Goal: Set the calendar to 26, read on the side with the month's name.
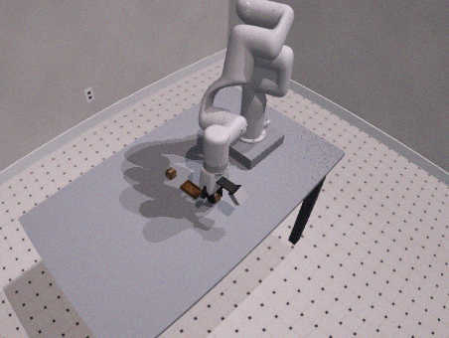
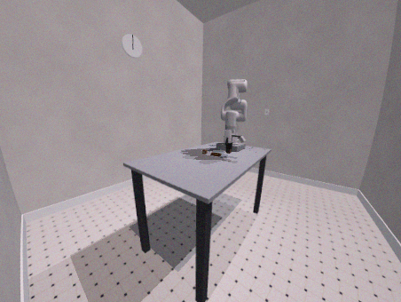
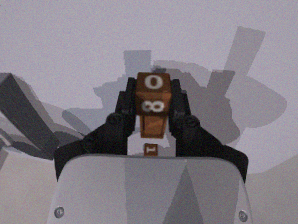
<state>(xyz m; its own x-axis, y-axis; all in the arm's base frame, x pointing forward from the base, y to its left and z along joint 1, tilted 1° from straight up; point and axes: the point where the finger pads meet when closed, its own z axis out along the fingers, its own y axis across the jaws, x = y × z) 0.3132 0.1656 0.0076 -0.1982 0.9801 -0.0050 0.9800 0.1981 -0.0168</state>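
Right now my hand is 2 cm short of the brown wooden tray, 10 cm to the left of it and 5 cm above it. Also, from my hand: brown cube: 1 cm below.
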